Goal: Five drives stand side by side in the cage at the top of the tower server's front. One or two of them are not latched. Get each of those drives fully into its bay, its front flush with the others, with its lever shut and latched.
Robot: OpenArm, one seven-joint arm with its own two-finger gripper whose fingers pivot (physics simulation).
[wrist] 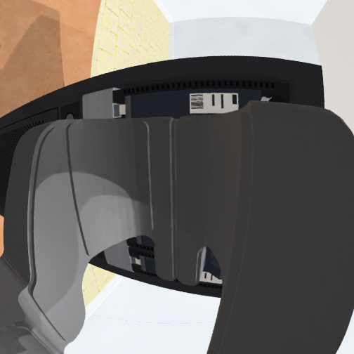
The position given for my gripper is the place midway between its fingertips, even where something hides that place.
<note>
In view: my gripper (pixel 186 202) and a tower server (pixel 305 80).
</note>
